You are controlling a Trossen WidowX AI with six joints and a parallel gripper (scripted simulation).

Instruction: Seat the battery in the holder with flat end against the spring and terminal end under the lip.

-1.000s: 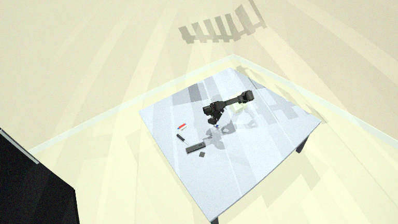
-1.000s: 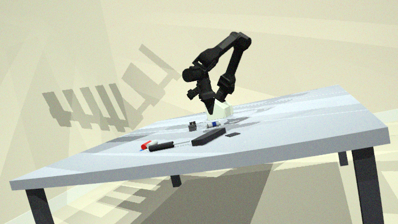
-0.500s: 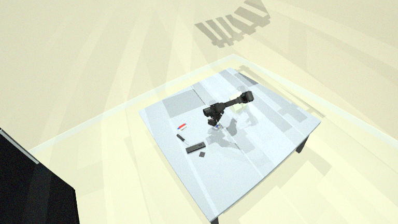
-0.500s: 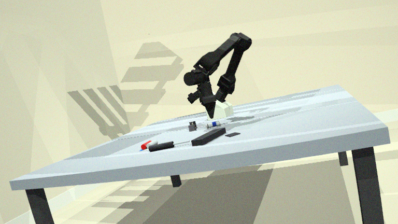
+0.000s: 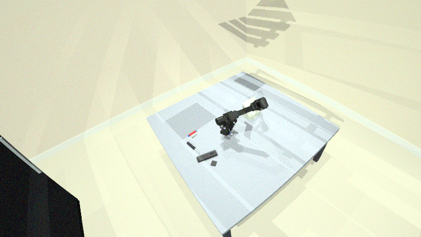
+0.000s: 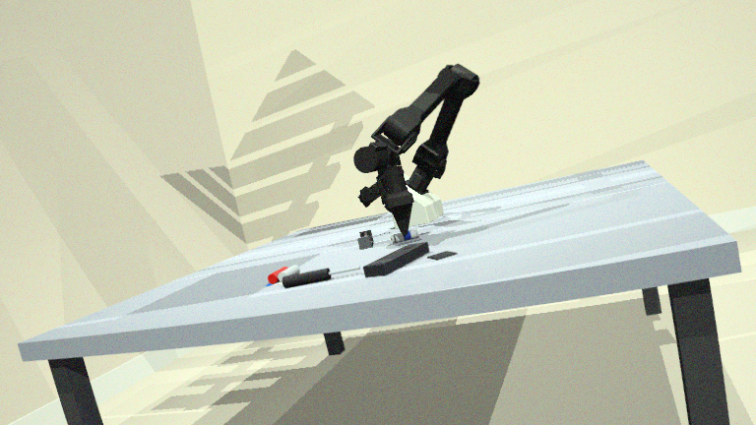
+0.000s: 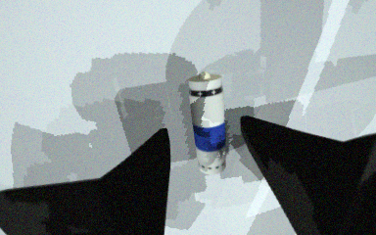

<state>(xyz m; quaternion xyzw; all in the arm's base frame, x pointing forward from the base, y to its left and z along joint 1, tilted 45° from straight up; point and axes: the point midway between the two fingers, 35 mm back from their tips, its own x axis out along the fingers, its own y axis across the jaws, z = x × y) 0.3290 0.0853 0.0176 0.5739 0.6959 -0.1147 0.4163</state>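
The grey battery is 10 mm below my gripper tip. Round my gripper tip: black-handled screwdriver (320 mm ahead, 40 mm to the right); black remote control (270 mm ahead, 90 mm to the left); black battery door (260 mm ahead, 170 mm to the left, 10 mm below).
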